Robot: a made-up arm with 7 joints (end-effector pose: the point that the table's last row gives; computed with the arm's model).
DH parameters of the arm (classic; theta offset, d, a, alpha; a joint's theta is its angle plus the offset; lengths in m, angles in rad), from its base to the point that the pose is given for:
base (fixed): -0.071 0 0 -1.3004
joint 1: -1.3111 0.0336 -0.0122 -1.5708
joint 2: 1.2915 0 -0.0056 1.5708
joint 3: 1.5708 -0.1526 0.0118 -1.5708
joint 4: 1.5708 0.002 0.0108 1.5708
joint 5: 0 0.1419 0 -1.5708
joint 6: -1.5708 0 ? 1.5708
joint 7: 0 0 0 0
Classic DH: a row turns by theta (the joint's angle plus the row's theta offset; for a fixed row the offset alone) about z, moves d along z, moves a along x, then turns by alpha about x.
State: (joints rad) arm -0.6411 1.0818 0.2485 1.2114 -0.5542 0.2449 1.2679
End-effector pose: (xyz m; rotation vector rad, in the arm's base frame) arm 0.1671 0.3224 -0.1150 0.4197 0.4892 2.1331
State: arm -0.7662 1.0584 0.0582 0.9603 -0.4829 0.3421 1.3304
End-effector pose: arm 0.2256 0.2846 -0.0847 0.5685 0.2704 1.9495
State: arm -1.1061 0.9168 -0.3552 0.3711 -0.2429 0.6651 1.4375
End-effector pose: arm 0.3047 0.1290 -0.0135 0.7851 -0.3065 1.5266
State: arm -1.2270 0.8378 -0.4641 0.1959 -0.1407 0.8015 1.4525
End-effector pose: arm 0.3042 0.0720 0.0116 0.7960 -0.5065 1.4289
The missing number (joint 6, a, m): 0.0543
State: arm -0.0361 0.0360 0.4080 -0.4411 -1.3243 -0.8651 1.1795
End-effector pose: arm 0.1234 0.1495 -0.1048 -1.7087 -0.4675 1.5467
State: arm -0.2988 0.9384 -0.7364 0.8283 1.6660 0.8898 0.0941
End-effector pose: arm 0.1496 0.2265 -0.2067 -3.0738 -0.5067 0.0328
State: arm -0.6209 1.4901 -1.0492 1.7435 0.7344 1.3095 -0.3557
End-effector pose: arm 0.0393 0.3365 0.0526 -1.1513 -1.7238 -1.4734
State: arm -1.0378 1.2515 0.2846 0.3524 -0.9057 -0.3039 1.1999
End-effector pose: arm 0.1976 0.2147 0.1399 -0.6057 -1.0823 1.3047
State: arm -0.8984 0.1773 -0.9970 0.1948 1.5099 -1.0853 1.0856
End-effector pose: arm 0.1480 -0.1251 -0.1528 0.2856 -1.9728 -1.1652
